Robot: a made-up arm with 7 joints.
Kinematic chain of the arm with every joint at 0, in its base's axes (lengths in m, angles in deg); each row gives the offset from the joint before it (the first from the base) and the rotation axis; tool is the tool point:
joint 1: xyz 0 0 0.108 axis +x
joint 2: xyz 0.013 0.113 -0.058 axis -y
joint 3: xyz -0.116 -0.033 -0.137 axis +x
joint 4: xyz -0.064 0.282 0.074 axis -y
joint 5: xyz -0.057 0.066 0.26 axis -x
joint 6: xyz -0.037 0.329 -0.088 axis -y
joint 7: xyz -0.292 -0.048 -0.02 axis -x
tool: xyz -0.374 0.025 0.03
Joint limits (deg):
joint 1: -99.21..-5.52
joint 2: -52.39..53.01
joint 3: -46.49..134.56
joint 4: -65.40..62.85
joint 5: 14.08..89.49
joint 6: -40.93..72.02
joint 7: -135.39..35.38
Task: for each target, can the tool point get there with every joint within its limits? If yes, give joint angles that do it. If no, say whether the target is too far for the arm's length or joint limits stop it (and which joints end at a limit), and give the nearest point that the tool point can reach.
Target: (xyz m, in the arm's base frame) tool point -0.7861 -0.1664 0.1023
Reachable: yes | joints -19.02 26.56 35.21 -52.00 70.42 27.03 -30.53
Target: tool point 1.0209 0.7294 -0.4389
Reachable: no: joint limits stop it (at a limit: joint 2, joint 4, joint 5, joint 6) | nearest point 0.7215 0.5770 -0.3246 | short by 0.355 m
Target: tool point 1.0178 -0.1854 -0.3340
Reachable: no: joint limits stop it (at a limit: joint 2, joint 4, joint 5, joint 7) | nearest point 0.7230 -0.1807 -0.3228 | short by 0.295 m
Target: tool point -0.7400 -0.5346 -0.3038
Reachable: yes | joints -89.71 -8.90 1.67 30.05 41.24 27.62 -24.68
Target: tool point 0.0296 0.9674 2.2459
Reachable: no: too far | nearest point -0.0375 0.5164 1.1062 | short by 1.228 m
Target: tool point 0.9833 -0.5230 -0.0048
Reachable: no: joint limits stop it (at a limit: joint 2, joint 4, joint 5, joint 7) | nearest point 0.7201 -0.5013 -0.0001 | short by 0.264 m
